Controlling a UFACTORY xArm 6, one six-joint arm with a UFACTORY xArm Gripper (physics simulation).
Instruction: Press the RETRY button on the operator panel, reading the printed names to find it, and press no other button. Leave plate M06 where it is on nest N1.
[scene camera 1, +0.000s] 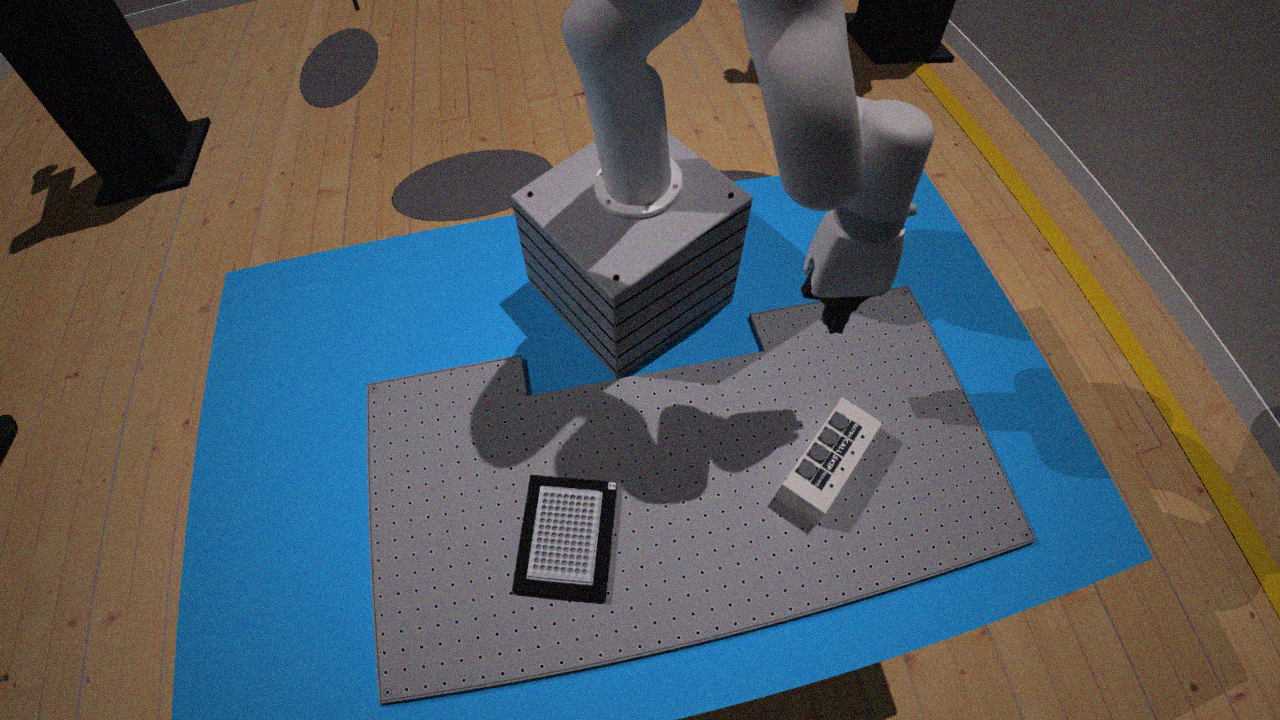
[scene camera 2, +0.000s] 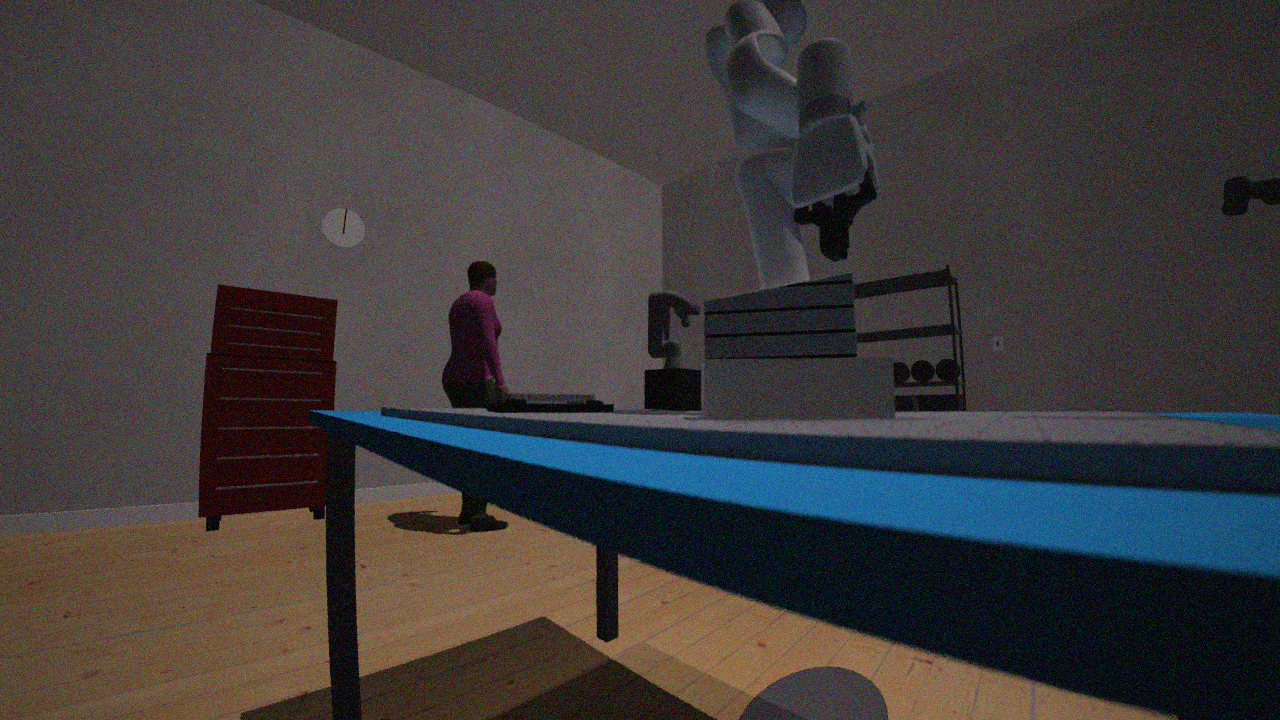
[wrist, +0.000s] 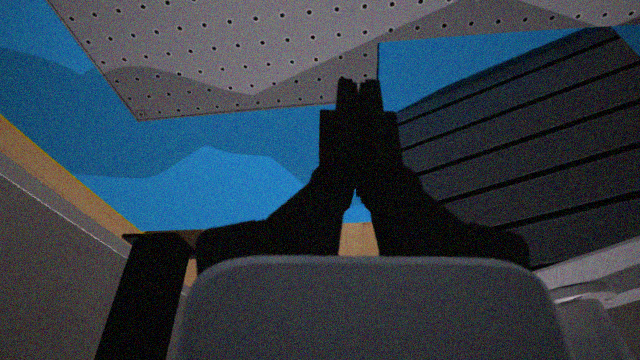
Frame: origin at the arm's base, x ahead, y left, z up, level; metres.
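Where they show: gripper, fingertip midpoint: (scene camera 1: 832, 325) (scene camera 2: 834, 257) (wrist: 354, 103); arm's base at its link origin: (scene camera 1: 638, 185) (scene camera 2: 788, 300).
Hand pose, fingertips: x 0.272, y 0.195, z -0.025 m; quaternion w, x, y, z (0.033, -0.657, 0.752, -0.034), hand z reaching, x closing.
Things, the pixels of their top centre, and the offset from my fingertips. Level surfaces: height alone.
- operator panel at its top centre: (scene camera 2: 790, 358) (scene camera 1: 835, 451) 0.129 m down, 0.120 m ahead, 0.005 m right
- Plate M06 at its top centre: (scene camera 1: 564, 532) (scene camera 2: 548, 394) 0.159 m down, 0.142 m ahead, 0.381 m right
- black nest N1 at its top centre: (scene camera 1: 565, 534) (scene camera 2: 548, 399) 0.167 m down, 0.142 m ahead, 0.381 m right
- grey pegboard at its surface level: 0.185 m down
- blue table top at its surface level: 0.198 m down
The operator panel (scene camera 1: 845, 465) (scene camera 2: 796, 388) is a light box at the right of the pegboard, with several dark square buttons in a row and printed labels beside them. One label looks like SKIP and one like CALL; the others are too small to read surely. Plate M06 (scene camera 1: 564, 535) (scene camera 2: 550, 397) is white with many wells and lies on the black nest N1 (scene camera 1: 561, 591) (scene camera 2: 554, 405). My gripper (scene camera 1: 836, 329) (scene camera 2: 836, 257) (wrist: 354, 103) is shut and empty. It hangs high, behind the panel in scene camera 1. The panel and plate do not show in the wrist view.
The grey pegboard (scene camera 1: 698, 573) (wrist: 240, 45) lies on the blue table top (scene camera 1: 277, 447). The ribbed robot base block (scene camera 1: 626, 268) (scene camera 2: 778, 322) (wrist: 525, 150) stands behind the board's cutout. A person in pink (scene camera 2: 474, 340) stands beyond the table, near a red cabinet (scene camera 2: 268, 402).
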